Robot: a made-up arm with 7 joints. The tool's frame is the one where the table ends. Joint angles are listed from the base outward.
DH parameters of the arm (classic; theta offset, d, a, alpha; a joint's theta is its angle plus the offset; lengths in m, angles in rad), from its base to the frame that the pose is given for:
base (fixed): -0.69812 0 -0.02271 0
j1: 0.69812 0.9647 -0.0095 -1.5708
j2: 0 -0.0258 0.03 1.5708
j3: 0 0.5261 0.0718 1.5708
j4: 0 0.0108 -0.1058 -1.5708
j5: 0 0.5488 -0.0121 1.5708
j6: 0 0.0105 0.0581 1.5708
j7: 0.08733 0 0.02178 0
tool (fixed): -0.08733 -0.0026 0 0
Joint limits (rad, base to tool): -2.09..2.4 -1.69..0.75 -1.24..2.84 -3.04..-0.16 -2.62..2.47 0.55..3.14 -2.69..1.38
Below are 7 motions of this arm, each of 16 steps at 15 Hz.
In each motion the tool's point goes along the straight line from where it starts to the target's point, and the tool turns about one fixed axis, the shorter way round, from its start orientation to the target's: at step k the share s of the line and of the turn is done. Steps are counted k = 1, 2, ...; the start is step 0. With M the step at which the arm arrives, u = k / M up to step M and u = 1 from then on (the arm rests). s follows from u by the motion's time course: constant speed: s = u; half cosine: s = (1 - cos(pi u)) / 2; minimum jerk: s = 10 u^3 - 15 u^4 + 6 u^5.
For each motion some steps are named. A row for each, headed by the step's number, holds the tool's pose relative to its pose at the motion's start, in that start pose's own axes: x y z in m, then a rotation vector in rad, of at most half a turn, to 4 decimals.
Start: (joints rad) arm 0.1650 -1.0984 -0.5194 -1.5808 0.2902 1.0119 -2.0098
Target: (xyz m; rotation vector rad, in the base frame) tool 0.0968 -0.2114 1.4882 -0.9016 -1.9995 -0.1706
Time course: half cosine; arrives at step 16
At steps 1, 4, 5, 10, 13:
1: -0.0012 0.0007 0.0044 0.0105 0.0059 0.0016
4: -0.0188 0.0103 0.0669 0.1596 0.0897 0.0237
5: -0.0285 0.0156 0.1015 0.2422 0.1361 0.0359
10: -0.0888 0.0486 0.3157 0.7537 0.4235 0.1118
13: -0.1176 0.0644 0.4182 0.9983 0.5610 0.1481

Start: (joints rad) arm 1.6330 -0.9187 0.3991 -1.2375 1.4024 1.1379 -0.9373
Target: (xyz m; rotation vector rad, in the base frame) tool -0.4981 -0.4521 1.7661 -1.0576 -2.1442 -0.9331
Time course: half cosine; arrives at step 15
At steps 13, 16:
13: 0.1009 0.0035 0.3319 -1.1313 -0.4803 1.1252
16: 0.1055 0.0036 0.3469 -1.1825 -0.5020 1.1760

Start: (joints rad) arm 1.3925 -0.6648 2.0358 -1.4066 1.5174 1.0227 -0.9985
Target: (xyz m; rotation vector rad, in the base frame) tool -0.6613 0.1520 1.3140 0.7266 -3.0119 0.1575
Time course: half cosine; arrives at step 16
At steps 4, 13, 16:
4: -0.0932 -0.0157 -0.0437 -0.1633 0.0161 0.1273
13: -0.5829 -0.0985 -0.2735 -1.0210 0.1008 0.7960
16: -0.6365 -0.1075 -0.2986 -1.1149 0.1101 0.8693

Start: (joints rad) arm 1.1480 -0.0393 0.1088 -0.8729 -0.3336 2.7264 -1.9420
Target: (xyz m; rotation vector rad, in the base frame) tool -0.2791 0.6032 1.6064 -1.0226 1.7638 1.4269
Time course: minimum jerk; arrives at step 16
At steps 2, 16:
2: 0.0093 -0.0006 -0.0015 0.0003 0.0113 -0.0060
16: 0.5818 -0.0397 -0.0951 0.0183 0.7039 -0.3755

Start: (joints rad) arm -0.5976 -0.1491 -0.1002 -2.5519 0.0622 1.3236 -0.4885
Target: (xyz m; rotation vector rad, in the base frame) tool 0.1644 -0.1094 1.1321 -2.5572 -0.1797 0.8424
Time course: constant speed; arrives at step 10
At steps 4, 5, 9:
4: -0.0475 -0.0468 0.0996 -0.1298 0.0603 -0.1090
5: -0.0593 -0.0585 0.1245 -0.1623 0.0753 -0.1363
9: -0.1068 -0.1053 0.2241 -0.2921 0.1356 -0.2453

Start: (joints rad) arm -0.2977 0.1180 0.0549 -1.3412 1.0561 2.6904 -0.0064
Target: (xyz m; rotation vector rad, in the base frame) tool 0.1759 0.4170 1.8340 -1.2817 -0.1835 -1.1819
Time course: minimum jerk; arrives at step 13
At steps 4, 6, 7, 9, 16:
4: -0.1040 -0.0822 -0.0654 0.1554 -0.0726 -0.0295
6: -0.2568 -0.2030 -0.1616 0.3837 -0.1794 -0.0729
7: -0.3430 -0.2712 -0.2158 0.5124 -0.2396 -0.0974
9: -0.4957 -0.3920 -0.3120 0.7407 -0.3463 -0.1407
16: -0.5997 -0.4742 -0.3774 0.8960 -0.4189 -0.1703

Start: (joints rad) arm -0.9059 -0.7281 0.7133 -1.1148 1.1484 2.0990 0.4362
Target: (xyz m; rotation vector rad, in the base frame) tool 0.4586 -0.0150 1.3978 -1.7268 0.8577 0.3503
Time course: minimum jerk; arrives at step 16
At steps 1, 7, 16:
1: -0.0002 0.0017 0.0003 -0.0004 -0.0018 0.0031
7: -0.0405 0.2964 0.0503 -0.0661 -0.3043 0.5294
16: -0.1055 0.7717 0.1310 -0.1720 -0.7924 1.3784

